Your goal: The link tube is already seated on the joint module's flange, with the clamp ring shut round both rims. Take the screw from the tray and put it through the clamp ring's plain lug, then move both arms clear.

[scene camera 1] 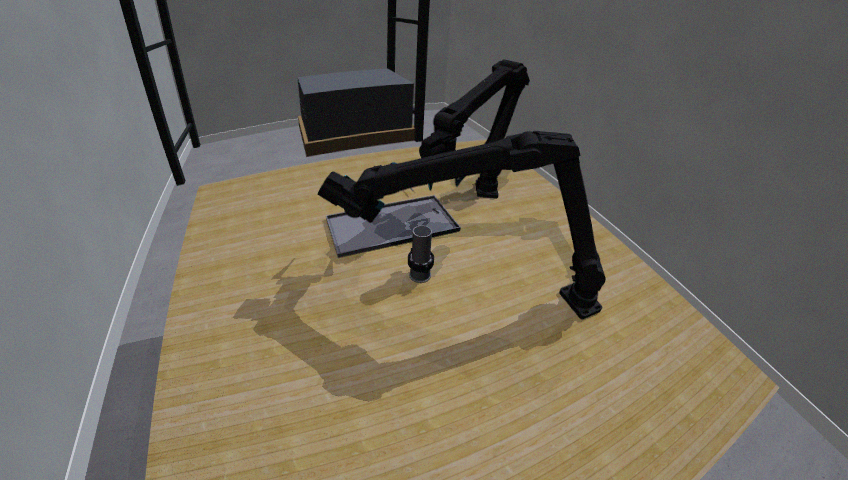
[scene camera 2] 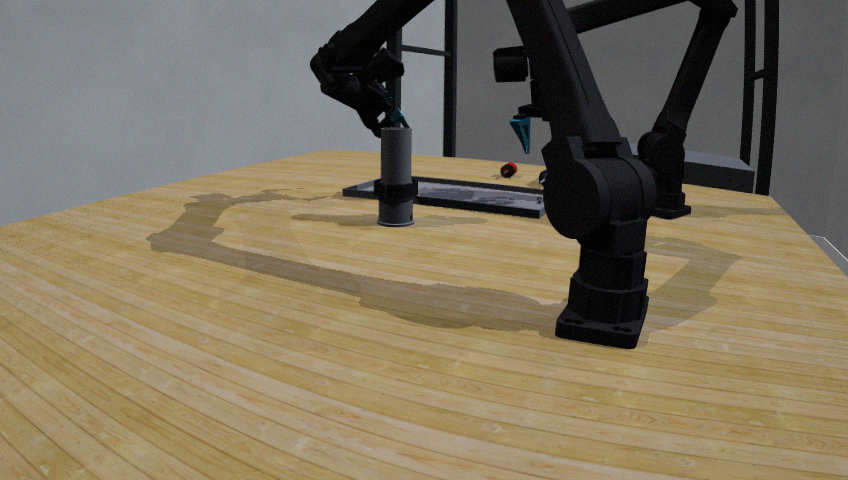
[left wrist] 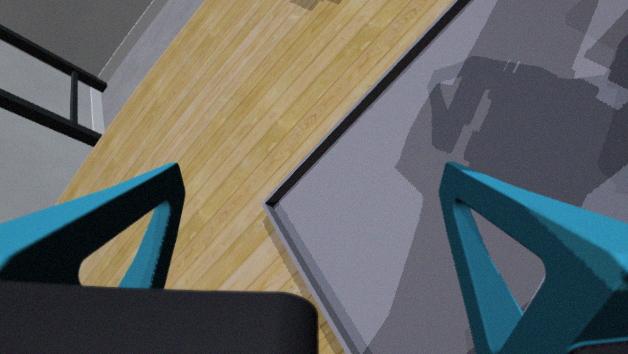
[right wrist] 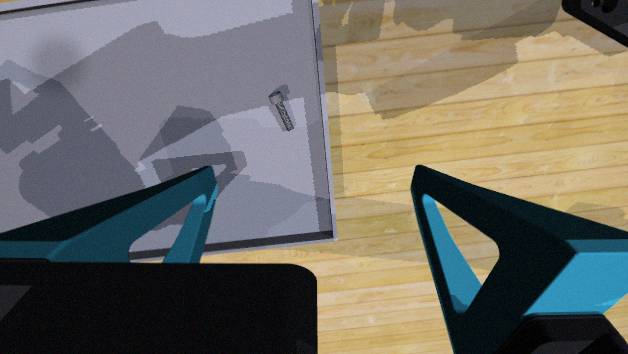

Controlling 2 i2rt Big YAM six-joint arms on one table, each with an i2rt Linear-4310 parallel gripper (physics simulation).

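Places are measured from the left arm's base along level axes (x ahead, y left, z up), in millimetres.
Pixels of known places: left gripper, fingertip midpoint: [scene camera 2: 399, 117] [left wrist: 312, 177]; right gripper, fingertip midpoint: [scene camera 1: 443, 187] [right wrist: 313, 176]; left arm's base at its link origin: [scene camera 1: 579, 301] [scene camera 2: 604, 321]; right arm's base at its link origin: [scene camera 1: 486, 190] [scene camera 2: 664, 212].
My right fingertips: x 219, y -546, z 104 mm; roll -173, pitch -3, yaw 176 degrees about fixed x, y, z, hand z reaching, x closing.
For each thing: its top centre in the pictures, then the offset to it from my right fingertips. "spot": a spot on its surface instead.
- small grey screw at its top centre: [right wrist: 282, 114] 19 mm ahead, 5 mm right, 90 mm down
- grey tray at its top centre: [left wrist: 513, 99] [right wrist: 68, 165] [scene camera 2: 456, 189] [scene camera 1: 391, 220] 195 mm ahead, 19 mm left, 88 mm down
- dark link tube at its top centre: [scene camera 2: 396, 128] [scene camera 1: 422, 231] 187 mm ahead, 282 mm left, 56 mm up
- black clamp ring at a spot on its surface: [scene camera 1: 420, 260] spot: 197 mm ahead, 306 mm left, 24 mm down
- small red object at its top centre: [scene camera 2: 507, 164] 190 mm ahead, 293 mm right, 70 mm down
A small grey screw [right wrist: 281, 109] lies on the grey tray [right wrist: 153, 114] near its right edge, ahead of my right gripper [right wrist: 313, 176], which is open and empty above the tray's corner. The dark link tube [scene camera 1: 421, 238] stands upright on the joint module, with the black clamp ring [scene camera 1: 420, 260] round the joint, just in front of the tray [scene camera 1: 391, 225]. My left gripper [left wrist: 312, 177] is open and empty, hovering over another corner of the tray [left wrist: 395, 175]. In scene camera 2 the left gripper [scene camera 2: 395, 116] is just above the tube [scene camera 2: 395, 158], and the right gripper [scene camera 2: 522, 130] hangs over the tray [scene camera 2: 456, 195].
A dark box [scene camera 1: 354, 107] on a wooden base stands behind the table. Black frame posts [scene camera 1: 158, 90] rise at the back. A small red object [scene camera 2: 508, 170] lies beyond the tray. The arm bases [scene camera 1: 585, 298] sit at the table's right side.
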